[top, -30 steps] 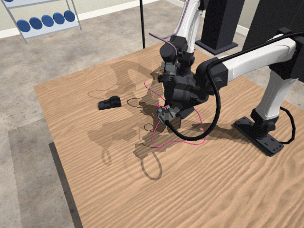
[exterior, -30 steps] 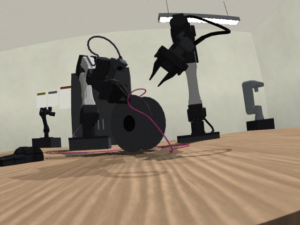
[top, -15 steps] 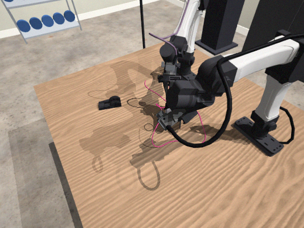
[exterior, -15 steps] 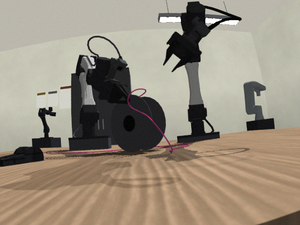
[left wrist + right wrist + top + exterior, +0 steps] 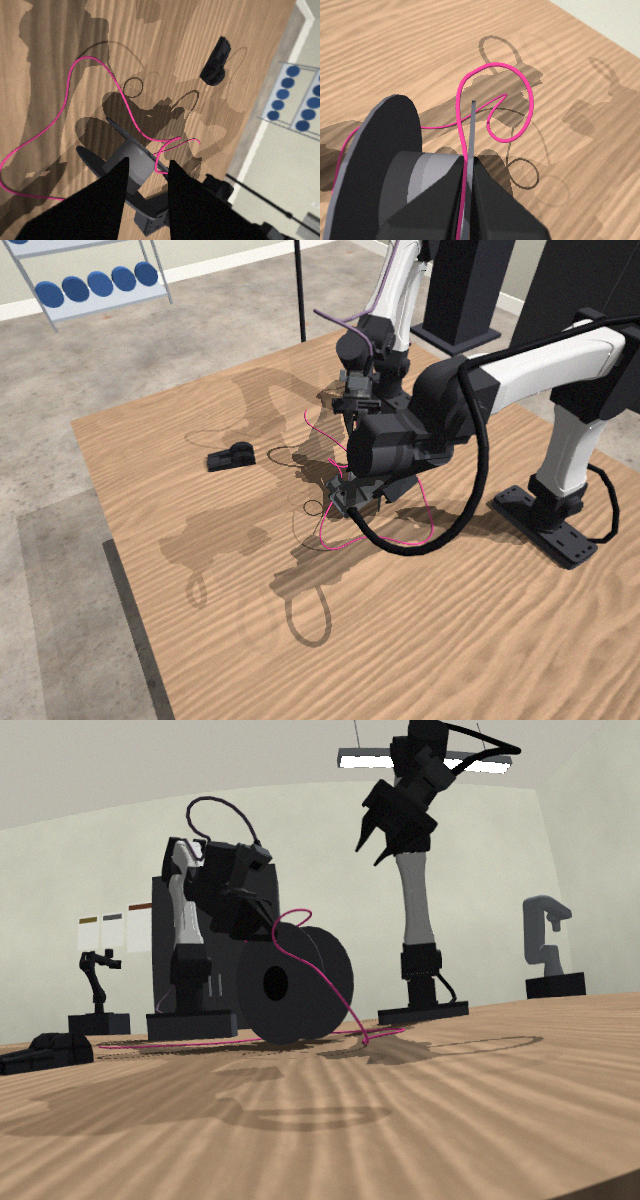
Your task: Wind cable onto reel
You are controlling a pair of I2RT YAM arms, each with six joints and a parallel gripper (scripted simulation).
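Observation:
The dark grey reel lies 7 cm below my right hand, 3 cm behind it and 2 cm to the left of it. Round my right hand: small grey tool (55 cm to the left, 17 cm ahead, 16 cm below); then small black device (27 cm to the right, 19 cm ahead, 14 cm below).

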